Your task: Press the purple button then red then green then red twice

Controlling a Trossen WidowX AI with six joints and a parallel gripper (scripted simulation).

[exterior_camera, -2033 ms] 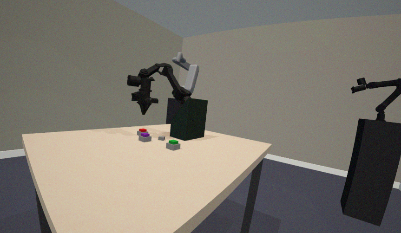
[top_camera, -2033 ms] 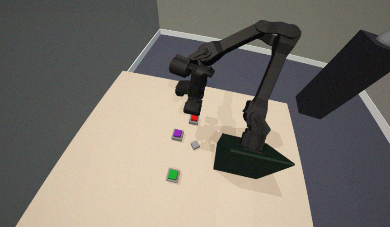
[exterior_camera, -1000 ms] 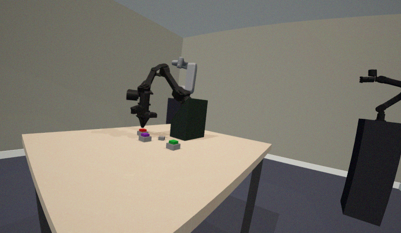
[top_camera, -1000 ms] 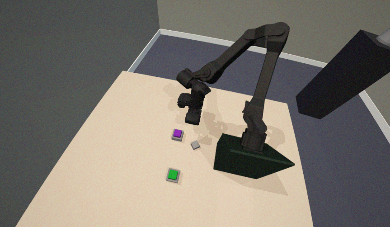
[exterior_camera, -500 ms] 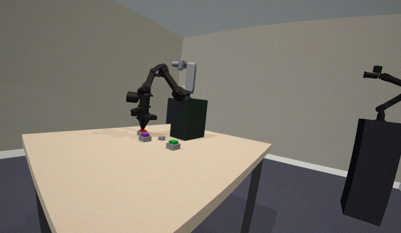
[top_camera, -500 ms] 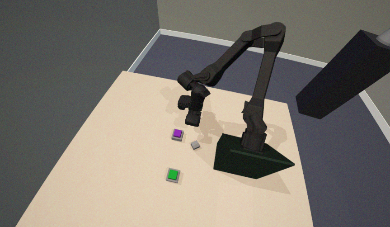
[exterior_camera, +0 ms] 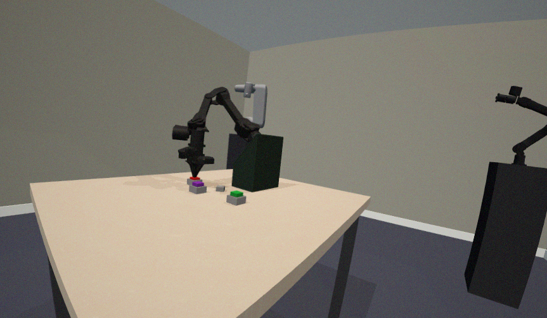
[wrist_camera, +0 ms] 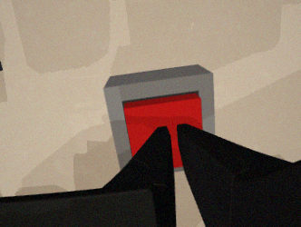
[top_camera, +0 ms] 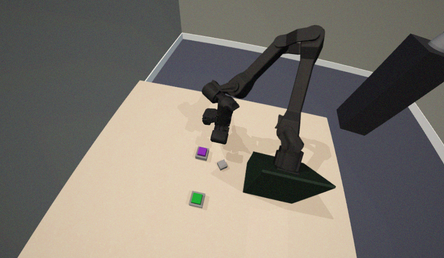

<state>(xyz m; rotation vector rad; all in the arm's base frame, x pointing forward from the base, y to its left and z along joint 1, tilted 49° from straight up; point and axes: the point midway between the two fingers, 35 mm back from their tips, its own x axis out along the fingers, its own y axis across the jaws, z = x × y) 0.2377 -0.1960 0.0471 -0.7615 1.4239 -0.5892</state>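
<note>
The red button lies right at my gripper tip. From my gripper tip the other things lie so: green button (29 cm to the left); then purple button (5 cm ahead, 11 cm to the left); then small grey block (4 cm behind, 13 cm to the left, 2 cm below).
</note>
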